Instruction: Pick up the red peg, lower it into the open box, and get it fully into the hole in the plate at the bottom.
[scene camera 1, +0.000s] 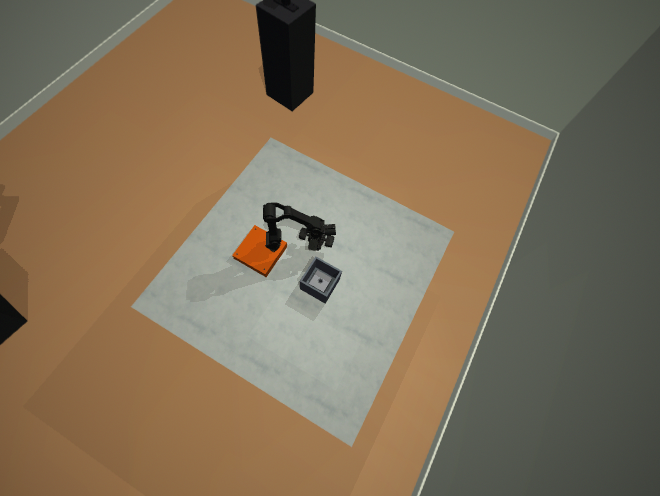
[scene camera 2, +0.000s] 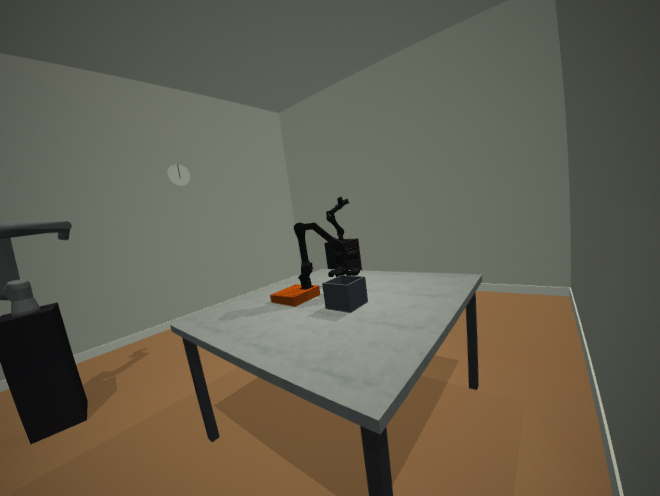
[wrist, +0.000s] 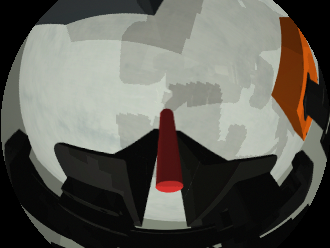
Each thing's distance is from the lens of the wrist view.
my gripper (wrist: 166, 134): 0.10 m
red peg (wrist: 168, 176): 0.06 m
